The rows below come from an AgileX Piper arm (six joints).
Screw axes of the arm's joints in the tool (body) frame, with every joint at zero. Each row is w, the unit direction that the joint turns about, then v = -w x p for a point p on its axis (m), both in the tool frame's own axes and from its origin. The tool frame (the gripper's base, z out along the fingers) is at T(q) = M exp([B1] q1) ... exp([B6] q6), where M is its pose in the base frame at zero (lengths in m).
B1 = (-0.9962, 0, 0.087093, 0, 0.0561, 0)
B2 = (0, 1, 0, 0.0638, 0, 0.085)
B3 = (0, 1, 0, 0.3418, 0, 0.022)
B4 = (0, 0, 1, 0, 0, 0)
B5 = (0, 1, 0, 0.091, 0, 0)
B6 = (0, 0, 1, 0, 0, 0)
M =
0.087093 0 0.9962 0.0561
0 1 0 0
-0.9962 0 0.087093 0.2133
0 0 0 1
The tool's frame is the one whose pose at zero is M.
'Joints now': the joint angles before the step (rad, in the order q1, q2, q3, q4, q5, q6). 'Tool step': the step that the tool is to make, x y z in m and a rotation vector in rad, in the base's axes. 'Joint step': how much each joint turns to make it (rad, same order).
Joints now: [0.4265 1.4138 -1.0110 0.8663 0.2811 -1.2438]
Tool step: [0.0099 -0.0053 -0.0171 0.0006 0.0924 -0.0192]
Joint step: [-0.0370 0.0469 -0.0001 -0.0022 0.0466 0.0329]
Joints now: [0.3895 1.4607 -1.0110 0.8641 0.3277 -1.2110]
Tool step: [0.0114 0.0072 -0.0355 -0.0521 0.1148 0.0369]
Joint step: [0.0000 0.1022 -0.0002 -0.0114 0.0399 -0.0081]
